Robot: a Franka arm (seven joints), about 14 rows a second.
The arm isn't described. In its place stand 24 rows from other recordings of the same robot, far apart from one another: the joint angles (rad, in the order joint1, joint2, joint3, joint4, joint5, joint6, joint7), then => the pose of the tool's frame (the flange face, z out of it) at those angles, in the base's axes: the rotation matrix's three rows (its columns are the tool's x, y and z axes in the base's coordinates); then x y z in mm.
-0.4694, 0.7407, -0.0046, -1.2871, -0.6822, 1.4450, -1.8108 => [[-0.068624, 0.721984, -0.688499], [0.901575, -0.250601, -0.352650], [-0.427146, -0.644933, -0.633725]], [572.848, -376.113, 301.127]
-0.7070, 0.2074, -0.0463, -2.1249, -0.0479, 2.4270, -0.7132 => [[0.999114, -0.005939, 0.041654], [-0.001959, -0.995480, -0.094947], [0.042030, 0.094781, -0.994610]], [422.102, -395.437, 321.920]
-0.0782, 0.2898, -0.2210, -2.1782, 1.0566, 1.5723, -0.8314 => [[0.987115, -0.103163, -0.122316], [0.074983, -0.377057, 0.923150], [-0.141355, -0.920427, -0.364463]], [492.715, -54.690, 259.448]
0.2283, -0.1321, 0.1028, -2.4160, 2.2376, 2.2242, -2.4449 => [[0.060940, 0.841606, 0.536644], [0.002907, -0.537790, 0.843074], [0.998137, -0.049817, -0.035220]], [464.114, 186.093, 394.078]
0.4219, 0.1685, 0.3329, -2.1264, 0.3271, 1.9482, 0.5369 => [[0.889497, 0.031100, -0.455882], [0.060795, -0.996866, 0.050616], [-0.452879, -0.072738, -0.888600]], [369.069, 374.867, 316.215]
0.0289, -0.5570, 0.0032, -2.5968, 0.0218, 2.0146, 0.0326 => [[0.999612, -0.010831, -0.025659], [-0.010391, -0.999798, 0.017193], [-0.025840, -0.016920, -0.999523]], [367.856, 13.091, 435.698]
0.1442, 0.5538, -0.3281, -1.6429, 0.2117, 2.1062, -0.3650 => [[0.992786, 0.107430, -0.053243], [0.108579, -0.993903, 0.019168], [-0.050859, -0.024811, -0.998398]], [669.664, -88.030, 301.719]
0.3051, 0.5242, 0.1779, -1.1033, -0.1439, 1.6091, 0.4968 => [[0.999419, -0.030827, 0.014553], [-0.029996, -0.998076, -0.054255], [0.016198, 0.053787, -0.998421]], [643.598, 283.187, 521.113]
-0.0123, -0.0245, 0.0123, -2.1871, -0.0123, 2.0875, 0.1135 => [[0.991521, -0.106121, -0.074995], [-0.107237, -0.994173, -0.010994], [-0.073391, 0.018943, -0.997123]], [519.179, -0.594, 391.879]
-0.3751, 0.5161, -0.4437, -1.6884, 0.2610, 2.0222, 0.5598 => [[0.095781, -0.992763, -0.072441], [-0.989546, -0.102848, 0.101101], [-0.107820, 0.062000, -0.992235]], [479.449, -447.385, 311.752]
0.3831, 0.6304, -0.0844, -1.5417, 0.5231, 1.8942, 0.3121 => [[0.902060, -0.284493, -0.324578], [-0.166235, -0.923008, 0.347020], [-0.398313, -0.259076, -0.879901]], [633.448, 241.723, 270.891]
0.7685, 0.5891, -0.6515, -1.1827, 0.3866, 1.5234, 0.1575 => [[0.989202, 0.009689, -0.146237], [0.012287, -0.999782, 0.016873], [-0.146042, -0.018488, -0.989106]], [649.721, 233.903, 482.084]
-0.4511, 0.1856, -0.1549, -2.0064, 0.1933, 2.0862, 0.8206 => [[0.041354, -0.999143, 0.001515], [-0.984967, -0.040513, 0.167927], [-0.167721, -0.008436, -0.985798]], [480.419, -318.594, 357.971]
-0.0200, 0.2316, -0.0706, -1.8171, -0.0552, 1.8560, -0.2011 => [[0.971531, 0.133613, -0.195640], [0.125843, -0.990703, -0.051678], [-0.200726, 0.025586, -0.979313]], [595.010, -56.206, 396.901]
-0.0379, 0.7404, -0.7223, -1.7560, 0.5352, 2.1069, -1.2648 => [[0.955295, 0.263676, -0.133740], [0.276908, -0.956461, 0.092217], [-0.103602, -0.125129, -0.986717]], [504.212, -395.250, 214.630]
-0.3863, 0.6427, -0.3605, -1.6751, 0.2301, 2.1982, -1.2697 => [[0.903185, 0.422770, -0.074311], [0.425534, -0.904579, 0.025657], [-0.056374, -0.054795, -0.996905]], [515.269, -431.066, 241.609]
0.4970, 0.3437, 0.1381, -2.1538, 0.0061, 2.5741, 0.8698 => [[0.968797, -0.245319, 0.035355], [-0.247521, -0.964989, 0.086774], [0.012830, -0.092818, -0.995600]], [464.850, 341.683, 247.073]
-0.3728, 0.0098, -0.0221, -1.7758, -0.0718, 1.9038, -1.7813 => [[0.168068, 0.982261, 0.083165], [0.981358, -0.158740, -0.108345], [-0.093222, 0.099824, -0.990629]], [531.902, -227.265, 551.237]
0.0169, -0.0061, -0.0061, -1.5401, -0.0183, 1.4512, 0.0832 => [[0.993933, -0.072726, -0.082511], [-0.074533, -0.997037, -0.019023], [-0.080883, 0.025058, -0.996409]], [540.116, 3.686, 632.176]
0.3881, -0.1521, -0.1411, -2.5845, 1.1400, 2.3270, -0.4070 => [[0.979269, -0.198107, 0.042255], [-0.169202, -0.685309, 0.708323], [-0.111366, -0.700789, -0.704622]], [413.034, 121.707, 310.823]
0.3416, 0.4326, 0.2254, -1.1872, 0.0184, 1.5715, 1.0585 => [[0.867313, -0.489340, -0.091185], [-0.483949, -0.871831, 0.075528], [-0.116457, -0.021378, -0.992966]], [586.422, 336.107, 543.587]
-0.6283, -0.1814, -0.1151, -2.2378, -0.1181, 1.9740, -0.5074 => [[0.976582, -0.179462, -0.118667], [-0.181952, -0.983252, -0.010408], [-0.114812, 0.031756, -0.992880]], [348.501, -332.358, 438.202]
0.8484, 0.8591, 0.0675, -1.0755, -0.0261, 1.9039, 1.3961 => [[0.879867, -0.473614, -0.039043], [-0.474184, -0.880403, -0.006365], [-0.031359, 0.024114, -0.999217]], [481.192, 596.136, 308.545]
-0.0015, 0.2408, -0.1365, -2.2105, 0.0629, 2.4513, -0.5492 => [[0.933510, 0.358528, 0.004110], [0.358495, -0.933505, 0.007094], [0.006380, -0.005149, -0.999966]], [546.523, -75.753, 270.876]
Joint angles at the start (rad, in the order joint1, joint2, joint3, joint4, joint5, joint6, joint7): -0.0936 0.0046 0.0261 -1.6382 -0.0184 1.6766 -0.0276
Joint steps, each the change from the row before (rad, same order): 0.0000 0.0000 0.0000 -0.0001 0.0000 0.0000 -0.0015; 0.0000 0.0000 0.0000 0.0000 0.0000 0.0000 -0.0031; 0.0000 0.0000 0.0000 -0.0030 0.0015 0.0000 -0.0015; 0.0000 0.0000 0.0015 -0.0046 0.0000 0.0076 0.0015; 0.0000 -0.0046 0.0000 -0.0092 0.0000 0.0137 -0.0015; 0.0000 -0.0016 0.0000 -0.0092 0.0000 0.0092 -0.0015; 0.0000 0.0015 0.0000 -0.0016 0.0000 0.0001 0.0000; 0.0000 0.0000 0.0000 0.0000 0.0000 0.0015 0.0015; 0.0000 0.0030 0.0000 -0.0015 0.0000 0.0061 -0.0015; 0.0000 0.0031 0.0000 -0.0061 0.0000 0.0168 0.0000; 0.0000 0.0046 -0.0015 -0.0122 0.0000 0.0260 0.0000; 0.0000 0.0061 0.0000 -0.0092 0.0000 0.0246 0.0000; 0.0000 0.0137 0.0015 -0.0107 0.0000 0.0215 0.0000; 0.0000 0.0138 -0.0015 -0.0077 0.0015 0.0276 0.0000; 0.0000 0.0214 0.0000 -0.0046 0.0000 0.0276 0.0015; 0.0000 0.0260 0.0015 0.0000 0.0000 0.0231 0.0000
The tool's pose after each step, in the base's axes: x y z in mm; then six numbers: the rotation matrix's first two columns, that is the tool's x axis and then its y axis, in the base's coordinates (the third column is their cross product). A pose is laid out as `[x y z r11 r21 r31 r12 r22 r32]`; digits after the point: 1 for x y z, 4 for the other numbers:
[563.0 -39.9 599.3 0.9988 -0.0364 0.0331 -0.0371 -0.9991 0.0192]
[563.0 -39.9 599.3 0.9989 -0.0333 0.0331 -0.0340 -0.9992 0.0193]
[562.9 -39.7 597.8 0.9990 -0.0320 0.0301 -0.0325 -0.9993 0.0178]
[563.5 -38.9 596.3 0.9989 -0.0319 0.0331 -0.0325 -0.9993 0.0178]
[563.2 -38.8 595.7 0.9987 -0.0301 0.0422 -0.0309 -0.9994 0.0183]
[563.3 -38.8 593.1 0.9986 -0.0284 0.0437 -0.0293 -0.9994 0.0184]
[563.6 -38.8 591.5 0.9988 -0.0284 0.0408 -0.0292 -0.9994 0.0183]
[563.7 -38.9 591.6 0.9987 -0.0299 0.0423 -0.0307 -0.9994 0.0183]
[565.0 -38.9 589.7 0.9986 -0.0283 0.0438 -0.0291 -0.9994 0.0183]
[567.2 -39.1 586.6 0.9983 -0.0280 0.0514 -0.0290 -0.9994 0.0185]
[570.1 -40.1 580.5 0.9977 -0.0291 0.0606 -0.0302 -0.9994 0.0186]
[573.5 -40.3 574.9 0.9971 -0.0286 0.0699 -0.0300 -0.9994 0.0188]
[578.1 -39.8 563.8 0.9974 -0.0268 0.0670 -0.0281 -0.9994 0.0182]
[583.2 -40.9 554.6 0.9969 -0.0283 0.0732 -0.0295 -0.9994 0.0166]
[590.2 -41.5 542.4 0.9968 -0.0294 0.0748 -0.0307 -0.9994 0.0159]
[597.8 -41.2 529.2 0.9970 -0.0277 0.0720 -0.0289 -0.9995 0.0149]

